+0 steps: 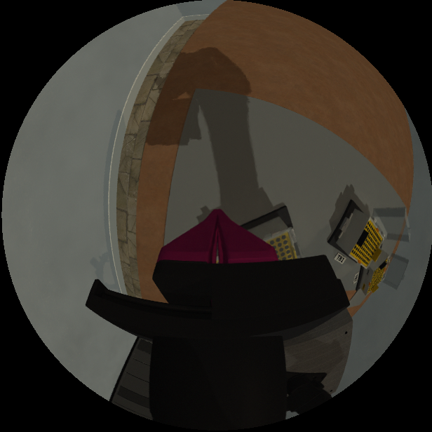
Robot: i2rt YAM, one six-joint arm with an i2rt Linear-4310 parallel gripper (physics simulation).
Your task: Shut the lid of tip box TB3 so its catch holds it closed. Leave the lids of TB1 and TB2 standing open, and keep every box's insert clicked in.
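My gripper (217, 215) is shut and empty, its magenta fingertips together in front of TB3. TB3 (283, 244) shows in part to the right of the fingers; its yellow insert looks pale, as if seen through a clear cover, and a black edge shows behind it. The fingers hide the rest of TB3, and its catch cannot be made out. TB1 (366, 242) stands at the right with its clear lid (392, 223) open and its yellow insert level inside. TB2 (377, 278) stands beyond it, small, with its clear lid (397, 271) open; its insert appears seated.
A grey mat (295, 150) lies under the boxes on a brown table top (310, 55). The TB1 label (340, 258) faces this way. A stone-patterned strip (131, 150) runs beyond the left table edge. The arm's shadow falls across the mat and table.
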